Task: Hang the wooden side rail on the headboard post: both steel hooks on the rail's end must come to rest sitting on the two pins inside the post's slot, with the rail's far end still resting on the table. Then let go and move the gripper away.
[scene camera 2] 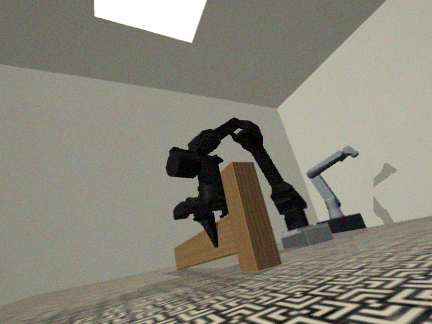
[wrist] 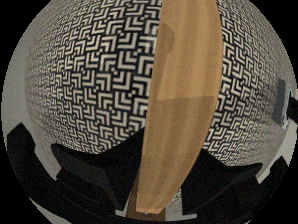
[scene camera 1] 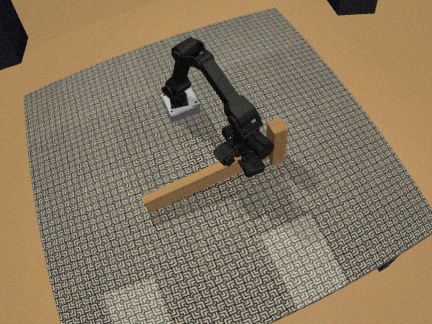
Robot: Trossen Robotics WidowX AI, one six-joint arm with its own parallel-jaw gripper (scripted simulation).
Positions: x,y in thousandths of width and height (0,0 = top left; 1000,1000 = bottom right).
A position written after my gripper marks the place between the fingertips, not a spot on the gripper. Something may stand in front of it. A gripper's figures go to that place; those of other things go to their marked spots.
Labels:
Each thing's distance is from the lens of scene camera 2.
my gripper (scene camera 2: 517,758): 48 cm
wooden side rail (scene camera 2: 462,770): 57 cm
headboard post (scene camera 2: 596,770): 35 cm
The marked spots on the headboard post and the wooden side rail are 25 cm apart.

